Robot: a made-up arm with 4 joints. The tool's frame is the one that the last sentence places.
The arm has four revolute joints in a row. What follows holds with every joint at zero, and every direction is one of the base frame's.
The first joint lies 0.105 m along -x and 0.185 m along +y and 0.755 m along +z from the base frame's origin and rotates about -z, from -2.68 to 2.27 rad.
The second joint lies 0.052 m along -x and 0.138 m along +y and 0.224 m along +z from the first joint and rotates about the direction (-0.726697, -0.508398, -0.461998), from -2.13 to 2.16 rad.
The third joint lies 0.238 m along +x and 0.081 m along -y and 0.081 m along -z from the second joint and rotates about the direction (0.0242, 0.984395, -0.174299), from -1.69 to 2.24 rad.
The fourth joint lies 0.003 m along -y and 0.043 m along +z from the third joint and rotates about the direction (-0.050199, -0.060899, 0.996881), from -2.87 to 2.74 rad.
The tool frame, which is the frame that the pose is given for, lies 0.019 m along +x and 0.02 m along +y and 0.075 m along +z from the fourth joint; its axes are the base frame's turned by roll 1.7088, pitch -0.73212 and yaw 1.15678 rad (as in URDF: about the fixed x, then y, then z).
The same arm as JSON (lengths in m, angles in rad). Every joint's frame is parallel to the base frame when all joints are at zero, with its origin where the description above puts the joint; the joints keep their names.
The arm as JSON. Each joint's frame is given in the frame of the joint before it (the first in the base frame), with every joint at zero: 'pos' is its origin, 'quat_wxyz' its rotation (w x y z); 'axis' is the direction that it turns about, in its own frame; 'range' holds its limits. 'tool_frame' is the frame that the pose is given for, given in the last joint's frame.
{"length_unit": "m", "angle_unit": "rad", "joints": [{"joint": "joint 1", "pos": [-0.105, 0.185, 0.755], "quat_wxyz": [1.0, 0.0, 0.0, 0.0], "axis": "-z", "range": [-2.68, 2.27]}, {"joint": "joint 2", "pos": [-0.052, 0.138, 0.224], "quat_wxyz": [1.0, 0.0, 0.0, 0.0], "axis": [-0.726697, -0.508398, -0.461998], "range": [-2.13, 2.16]}, {"joint": "joint 3", "pos": [0.238, -0.081, -0.081], "quat_wxyz": [1.0, 0.0, 0.0, 0.0], "axis": [0.0242, 0.984395, -0.174299], "range": [-1.69, 2.24]}, {"joint": "joint 4", "pos": [0.0, -0.003, 0.043], "quat_wxyz": [1.0, 0.0, 0.0, 0.0], "axis": [-0.050199, -0.060899, 0.996881], "range": [-2.87, 2.74]}], "tool_frame": {"pos": [0.019, 0.02, 0.075], "quat_wxyz": [0.365853, 0.71816, 0.188158, 0.561243]}}
